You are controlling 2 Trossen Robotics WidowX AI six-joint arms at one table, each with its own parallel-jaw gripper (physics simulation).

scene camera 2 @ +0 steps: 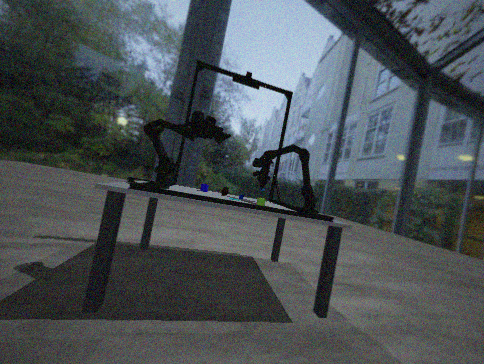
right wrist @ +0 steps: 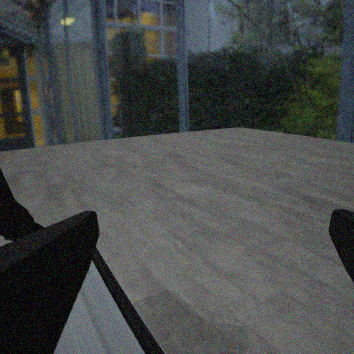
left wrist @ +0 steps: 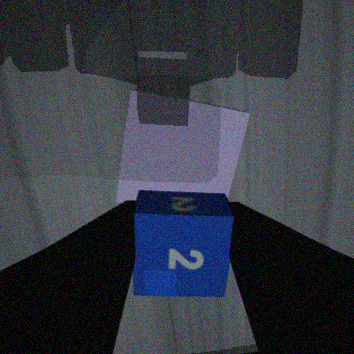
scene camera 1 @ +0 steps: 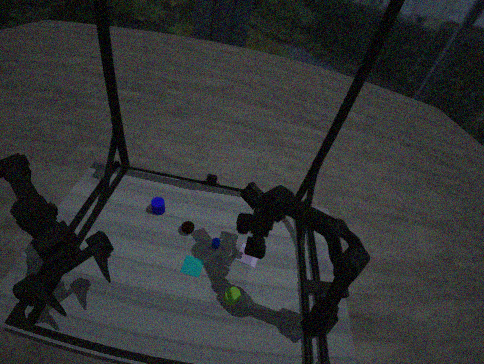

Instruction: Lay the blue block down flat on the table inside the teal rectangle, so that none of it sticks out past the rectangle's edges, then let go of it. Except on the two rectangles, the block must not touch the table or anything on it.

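Places are measured from the left arm's base along level axes (x back, y right, z up), in metres.
Pixels of known places: left gripper, between the fingertips: (scene camera 2: pixel 260 189) (left wrist: pixel 181 212); right gripper, between the fingertips: (scene camera 2: pixel 227 132) (right wrist: pixel 214 222) (scene camera 1: pixel 88 297); left arm's base, origin of its link: (scene camera 2: pixel 308 211) (scene camera 1: pixel 313 327); right arm's base, origin of its link: (scene camera 2: pixel 161 184).
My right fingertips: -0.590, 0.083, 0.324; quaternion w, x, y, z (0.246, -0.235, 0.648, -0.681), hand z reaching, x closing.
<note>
For each thing: its top centre in the pictures, then the offset to it from my right fingertips, as dx, dy, dz. "pt": a spot on its surface instead.
- blue block, centre of its top: (left wrist: pixel 181 259) +0.435, +0.220, -0.236
- lilac rectangle, a spot on its surface: (left wrist: pixel 233 132) pt +0.429, +0.266, -0.342
- teal rectangle, a spot on its surface: (scene camera 1: pixel 192 266) (scene camera 2: pixel 234 199) pt +0.214, +0.199, -0.342
- small blue object, centre of its top: (scene camera 1: pixel 216 241) (scene camera 2: pixel 241 194) +0.309, +0.280, -0.312
- dark reddish round object, centre of its top: (scene camera 1: pixel 187 223) (scene camera 2: pixel 225 188) +0.206, +0.353, -0.293
- blue cylinder, centre of its top: (scene camera 1: pixel 157 202) (scene camera 2: pixel 205 184) +0.087, +0.462, -0.289
- green object, centre of its top: (scene camera 1: pixel 232 294) (scene camera 2: pixel 261 198) +0.334, +0.070, -0.299
The blue block (left wrist: pixel 183 260), marked with a 2, is held off the table between the fingers of my left gripper (left wrist: pixel 181 212) (scene camera 1: pixel 255 248) (scene camera 2: pixel 262 183). The gripper is shut on it, above and near the lilac rectangle (left wrist: pixel 233 132) (scene camera 1: pixel 248 261), which shows beyond the block in the left wrist view. In scene camera 1 the arm hides the block. The teal rectangle (scene camera 1: pixel 192 266) (scene camera 2: pixel 233 199) lies to the left of the lilac one in scene camera 1. My right gripper (scene camera 1: pixel 87 298) (scene camera 2: pixel 224 137) (right wrist: pixel 214 222) is open and empty, far to the left.
In scene camera 1 a small blue object (scene camera 1: pixel 216 243) (scene camera 2: pixel 241 197) stands between the rectangles, slightly farther back. A dark reddish round object (scene camera 1: pixel 187 227) (scene camera 2: pixel 225 191) and a blue cylinder (scene camera 1: pixel 158 205) (scene camera 2: pixel 204 187) stand farther back left. A green object (scene camera 1: pixel 232 295) (scene camera 2: pixel 261 201) stands nearer the front.
</note>
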